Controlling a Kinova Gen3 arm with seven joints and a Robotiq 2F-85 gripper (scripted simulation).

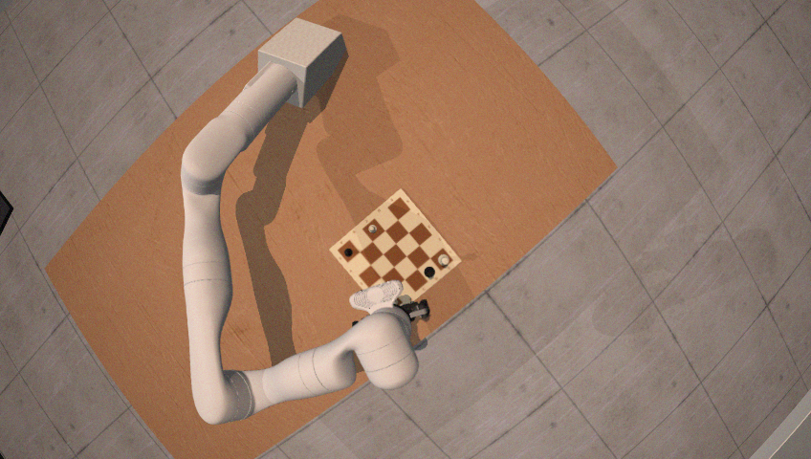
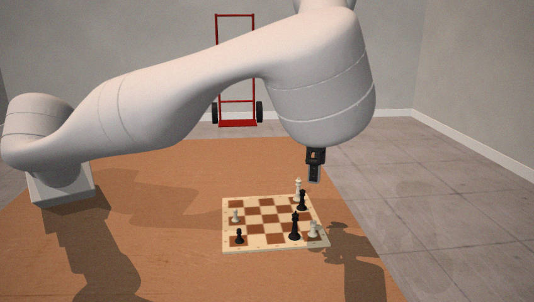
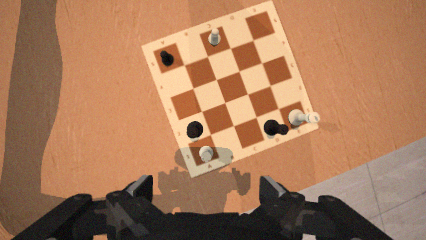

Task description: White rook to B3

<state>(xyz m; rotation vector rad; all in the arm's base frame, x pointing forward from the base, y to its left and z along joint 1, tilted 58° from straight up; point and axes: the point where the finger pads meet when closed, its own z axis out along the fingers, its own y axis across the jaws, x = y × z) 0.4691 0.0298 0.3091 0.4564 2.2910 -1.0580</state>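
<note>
My hand is 130 mm above the white rook. Also, from my hand: tall white piece 30 mm ahead, 150 mm to the left, 120 mm below; small chessboard 60 mm behind, 90 mm to the left, 150 mm below; tall black piece 40 mm behind, 120 mm below.
</note>
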